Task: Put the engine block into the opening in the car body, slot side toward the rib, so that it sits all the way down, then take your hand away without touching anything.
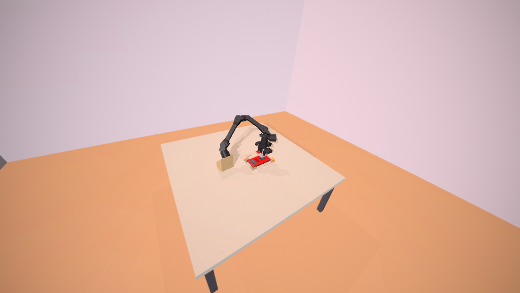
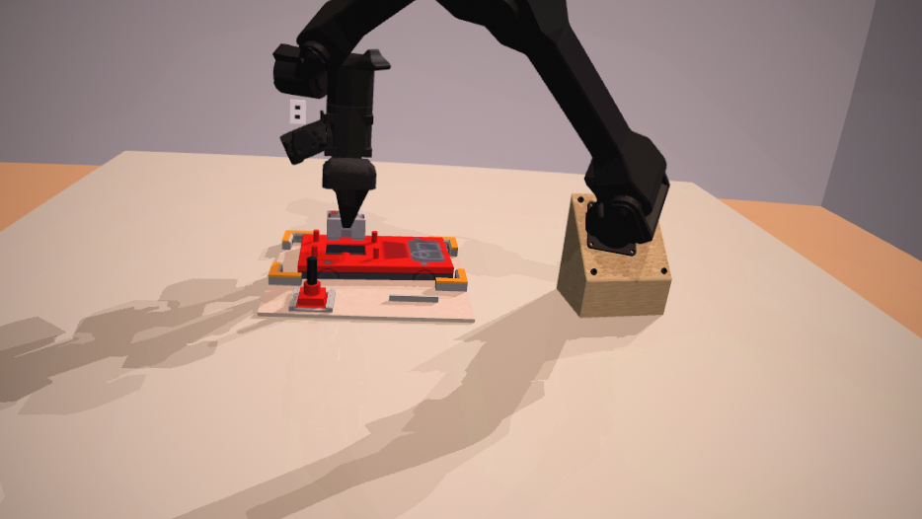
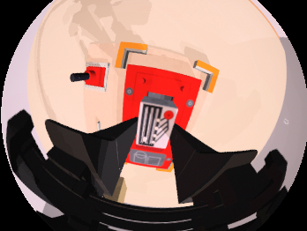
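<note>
Now: the grey engine block 1 cm below my gripper tip. The rest, counted from my gripper tip: black post: 3 cm ahead, 12 cm to the left, 3 cm below; pale plate: 3 cm behind, 2 cm to the left, 5 cm below.
</note>
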